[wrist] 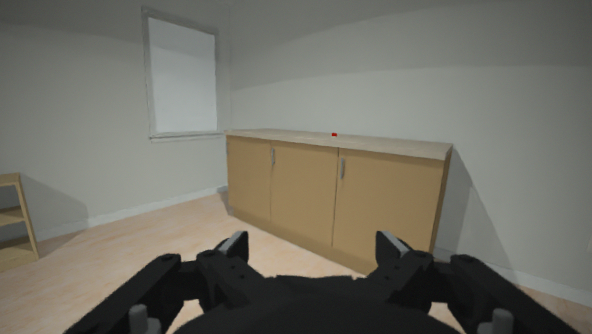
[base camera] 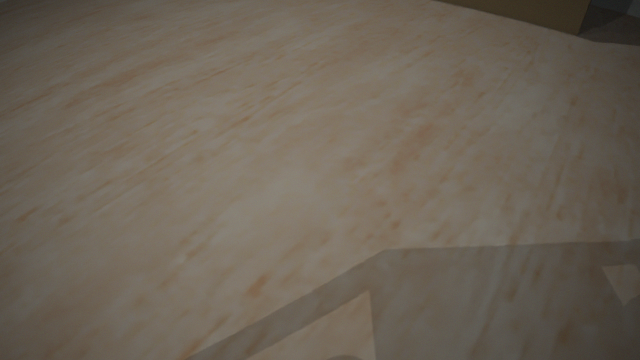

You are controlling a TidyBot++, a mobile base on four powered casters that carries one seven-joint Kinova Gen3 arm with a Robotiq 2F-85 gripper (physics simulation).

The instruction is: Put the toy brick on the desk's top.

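Frame: origin at the arm's base, x ahead, y left, z up, level; metres.
Seen in the pictures: gripper, fingertip midpoint: (wrist: pixel 311 245).
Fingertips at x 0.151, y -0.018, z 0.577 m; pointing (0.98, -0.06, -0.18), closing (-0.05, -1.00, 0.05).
Pixels of each thing's top centre, then the offset from my fingertips to it. "pt": a spot on its surface instead. Level surfaces: height alone.
- small red block, top centre: (wrist: pixel 334 133) dx +1.684, dy -0.301, dz -0.040 m
- cabinet's lower corner, surface spot: (base camera: pixel 530 15) pt dx +1.094, dy -0.656, dz -0.951 m
- floor, surface height: dz -0.974 m
A small red block (wrist: pixel 334 134), which looks like the toy brick, sits on the top of a long wooden cabinet (wrist: pixel 300 185) across the room in the wrist view. My gripper (wrist: pixel 311 245) is open, with its fingers wide apart and no object between them. It is far from the red block, on the near side of the cabinet. The desk does not show in either view, and the block does not show in the base camera view.
The cabinet's lower corner (base camera: pixel 530 15) shows at the top right of the base camera view. A low wooden shelf unit (wrist: pixel 27 215) stands at the left in the wrist view. A window (wrist: pixel 184 75) is in the wall behind. Shadows lie on the floor (base camera: pixel 280 150).
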